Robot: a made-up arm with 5 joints.
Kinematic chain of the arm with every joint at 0, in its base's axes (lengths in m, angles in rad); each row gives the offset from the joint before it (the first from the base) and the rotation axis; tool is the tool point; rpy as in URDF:
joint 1: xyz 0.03 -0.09 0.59 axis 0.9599 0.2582 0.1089
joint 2: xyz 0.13 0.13 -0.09 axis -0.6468 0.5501 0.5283
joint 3: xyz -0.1 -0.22 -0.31 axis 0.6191 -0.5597 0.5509
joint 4: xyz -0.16 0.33 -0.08 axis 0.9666 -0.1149 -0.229
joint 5: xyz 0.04 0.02 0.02 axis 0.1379 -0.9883 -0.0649
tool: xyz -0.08 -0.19 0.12 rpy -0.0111 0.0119 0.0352
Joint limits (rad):
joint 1: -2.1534..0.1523
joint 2: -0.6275..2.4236
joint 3: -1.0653..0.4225
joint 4: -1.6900..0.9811
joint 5: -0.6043..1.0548
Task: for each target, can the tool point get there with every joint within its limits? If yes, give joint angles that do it. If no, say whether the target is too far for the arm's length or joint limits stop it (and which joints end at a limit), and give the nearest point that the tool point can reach.
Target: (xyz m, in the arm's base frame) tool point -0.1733 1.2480 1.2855
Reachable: no: too far | nearest point 0.0498 0.4020 0.8433 | short by 0.980 m
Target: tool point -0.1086 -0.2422 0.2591
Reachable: yes | joints -0.6021 0.0126 0.1917 0.0059 -0.0367
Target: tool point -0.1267 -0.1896 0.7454
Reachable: yes | joints -1.3439 1.2986 -0.7697 0.3961 0.0763
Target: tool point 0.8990 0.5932 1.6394
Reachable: no: too far | nearest point 0.2435 0.1601 1.0217 | short by 0.999 m
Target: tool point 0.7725 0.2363 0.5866
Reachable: no: joint limits stop it (at a limit: joint 1, joint 2, joint 3) | nearest point 0.3066 0.2370 0.6012 | short by 0.466 m
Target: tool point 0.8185 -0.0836 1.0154
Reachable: no: joint limits stop it (at a limit: joint 2, joint 3) | nearest point 0.3889 -0.1681 0.9160 | short by 0.449 m
